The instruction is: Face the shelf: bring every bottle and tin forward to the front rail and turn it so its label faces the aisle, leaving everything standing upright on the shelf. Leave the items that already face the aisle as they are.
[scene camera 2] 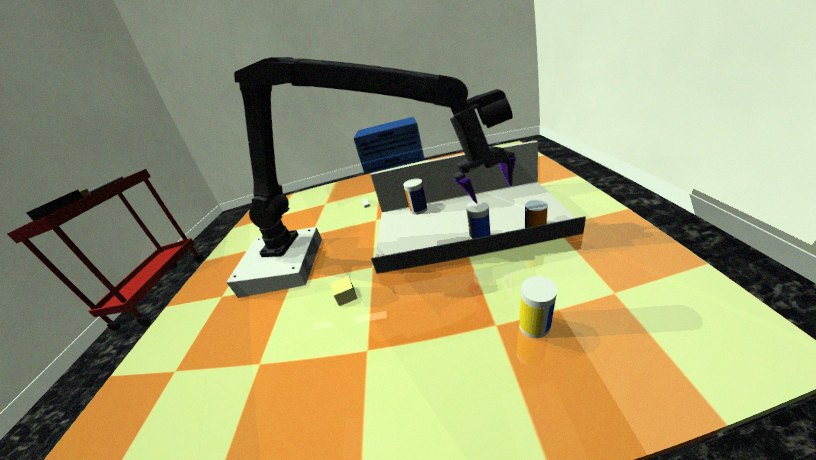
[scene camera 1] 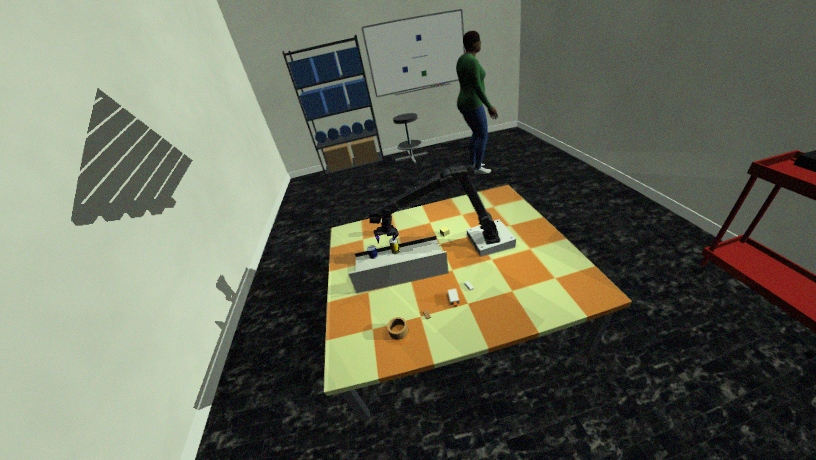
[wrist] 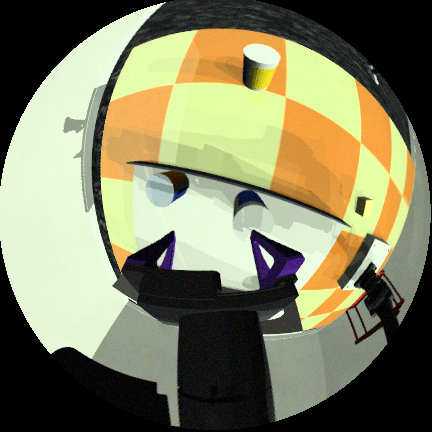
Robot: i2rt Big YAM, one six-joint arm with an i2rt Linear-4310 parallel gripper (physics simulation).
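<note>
The white shelf has a dark front rail. A white-capped bottle stands near the rail, blue towards scene camera 2 and yellow behind. A short tin stands by the rail, brown-orange with a blue edge. Another white-capped bottle, blue with an orange strip, stands at the back panel. A yellow-and-blue bottle stands upright on the table, off the shelf. My gripper is open and empty, above the shelf behind the rail bottle.
The grey back panel rises behind the shelf. A yellow block lies near the arm's base. A brown bowl and a white box are behind the panel. A person stands beyond the table.
</note>
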